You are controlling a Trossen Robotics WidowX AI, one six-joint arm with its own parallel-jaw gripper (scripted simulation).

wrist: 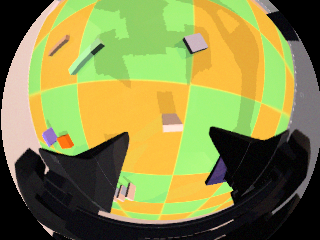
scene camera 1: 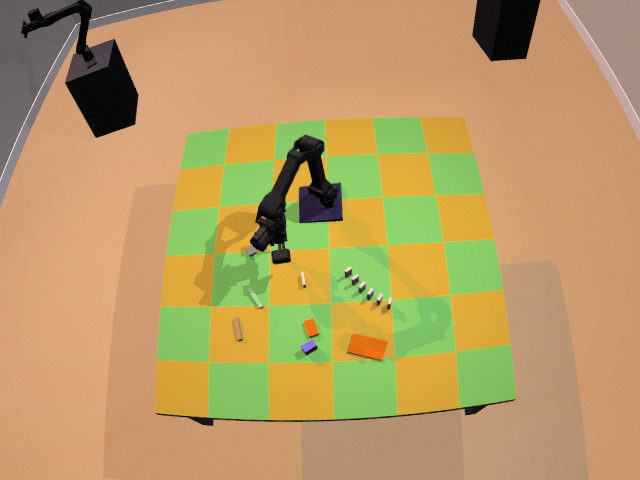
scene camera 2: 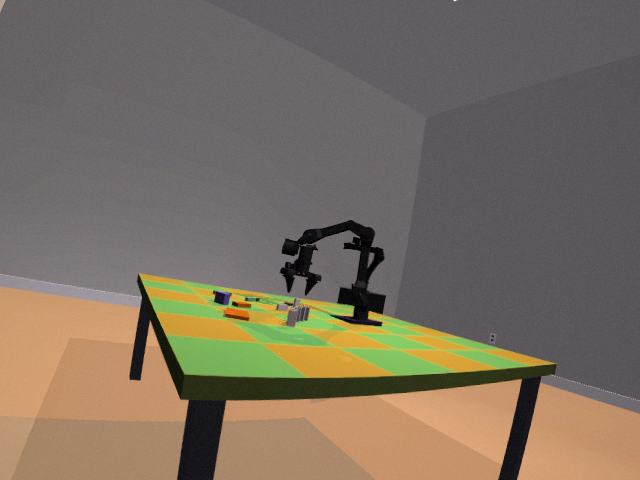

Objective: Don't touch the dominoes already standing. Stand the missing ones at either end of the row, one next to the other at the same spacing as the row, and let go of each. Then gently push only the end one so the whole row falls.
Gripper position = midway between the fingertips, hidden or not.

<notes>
The gripper (scene camera 2: 297, 294) is open, holding nothing. Further things: a flat orange plate (scene camera 1: 373, 348).
The gripper also shows in the wrist view (wrist: 170, 133). The wrist view misses the flat orange plate, which is hidden by the gripper.
</notes>
